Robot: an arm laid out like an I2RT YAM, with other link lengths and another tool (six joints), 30 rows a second.
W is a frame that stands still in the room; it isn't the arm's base.
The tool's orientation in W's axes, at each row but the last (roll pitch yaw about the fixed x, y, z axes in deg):
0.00, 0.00, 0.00
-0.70, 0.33, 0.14
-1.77, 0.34, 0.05
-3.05, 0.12, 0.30
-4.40, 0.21, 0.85
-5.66, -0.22, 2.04
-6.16, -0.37, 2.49
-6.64, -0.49, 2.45
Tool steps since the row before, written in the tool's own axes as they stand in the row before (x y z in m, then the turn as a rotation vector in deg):
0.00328, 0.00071, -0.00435, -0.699, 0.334, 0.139
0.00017, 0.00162, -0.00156, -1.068, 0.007, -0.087
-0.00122, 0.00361, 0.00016, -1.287, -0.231, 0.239
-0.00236, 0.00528, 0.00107, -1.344, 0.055, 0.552
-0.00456, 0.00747, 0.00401, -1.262, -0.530, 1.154
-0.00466, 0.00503, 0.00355, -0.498, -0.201, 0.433
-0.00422, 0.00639, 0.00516, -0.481, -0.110, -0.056
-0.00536, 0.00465, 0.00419, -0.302, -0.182, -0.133
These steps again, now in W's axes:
0.00328, 0.00071, -0.00435, -0.699, 0.334, 0.139
0.00016, 0.00160, -0.00158, -1.068, 0.003, -0.081
-0.00122, 0.00361, 0.00006, -1.285, -0.225, 0.254
-0.00239, 0.00532, 0.00079, -1.343, 0.077, 0.551
-0.00466, 0.00769, 0.00344, -1.251, -0.459, 1.196
-0.00486, 0.00519, 0.00302, -0.494, -0.175, 0.449
-0.00454, 0.00672, 0.00442, -0.475, -0.136, -0.047
-0.00560, 0.00487, 0.00358, -0.292, -0.209, -0.114

